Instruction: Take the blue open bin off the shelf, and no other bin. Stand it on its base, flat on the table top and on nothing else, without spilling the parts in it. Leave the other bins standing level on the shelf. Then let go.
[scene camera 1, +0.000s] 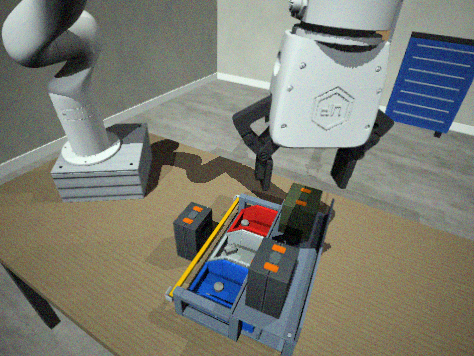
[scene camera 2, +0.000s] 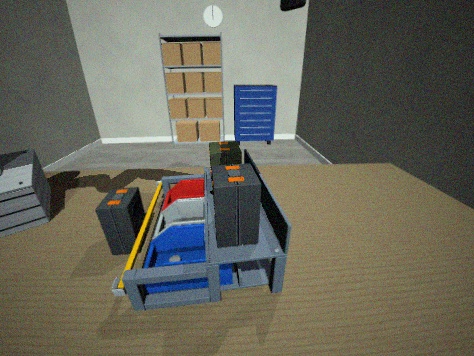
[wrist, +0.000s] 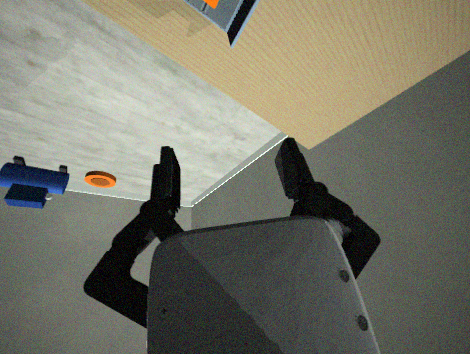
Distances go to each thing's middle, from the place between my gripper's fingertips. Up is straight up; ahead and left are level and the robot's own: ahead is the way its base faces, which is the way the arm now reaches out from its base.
Scene:
I see my gripper 40 cm above the blue open bin (scene camera 2: 188, 241), 14 cm past it and 4 cm to the right of it. Round my hand: grey open bin (scene camera 1: 247, 243): 40 cm below, 16 cm behind, 15 cm to the left; then red open bin (scene camera 1: 260, 218): 40 cm below, 26 cm to the left, 18 cm behind.

